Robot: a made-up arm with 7 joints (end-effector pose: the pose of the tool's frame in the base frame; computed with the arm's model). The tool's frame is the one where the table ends. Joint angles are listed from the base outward.
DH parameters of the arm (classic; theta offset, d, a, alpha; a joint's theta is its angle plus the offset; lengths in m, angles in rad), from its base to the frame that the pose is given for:
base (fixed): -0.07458 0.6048 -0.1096 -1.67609
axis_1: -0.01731 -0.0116 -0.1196 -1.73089
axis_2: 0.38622 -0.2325 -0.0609 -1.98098
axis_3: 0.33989 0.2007 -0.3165 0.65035
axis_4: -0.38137 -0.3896 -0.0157 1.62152
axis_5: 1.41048 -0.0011 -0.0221 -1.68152
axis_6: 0 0.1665 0.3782 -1.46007
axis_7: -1.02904 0 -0.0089 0
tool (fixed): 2.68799 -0.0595 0 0
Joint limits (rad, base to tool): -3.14..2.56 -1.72..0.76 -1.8..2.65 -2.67..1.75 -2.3..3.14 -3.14..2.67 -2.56..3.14
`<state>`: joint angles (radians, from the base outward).
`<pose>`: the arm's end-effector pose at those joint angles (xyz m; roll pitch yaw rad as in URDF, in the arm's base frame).
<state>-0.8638 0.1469 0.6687 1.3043 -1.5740 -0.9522 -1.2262</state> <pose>-0.4285 0.1869 0.6272 -1.8939 -0.8488 1.5917</pose>
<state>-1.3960 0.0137 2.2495 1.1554 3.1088 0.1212 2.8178</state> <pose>0.3365 -0.0028 0.3539 -1.4763 1.2671 -2.8105</pose>
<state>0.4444 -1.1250 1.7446 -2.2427 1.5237 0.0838 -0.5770</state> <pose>-0.4922 -0.2702 0.9014 -1.2625 -0.4612 -0.1681</pose>
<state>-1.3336 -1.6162 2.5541 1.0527 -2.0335 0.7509 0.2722</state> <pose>0.1825 -0.1358 0.7280 -0.0938 0.8325 1.1282</pose>
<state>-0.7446 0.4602 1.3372 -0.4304 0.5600 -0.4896 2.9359</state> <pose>-0.2345 -0.2189 0.0253 -1.2143 1.3073 1.8258</pose>
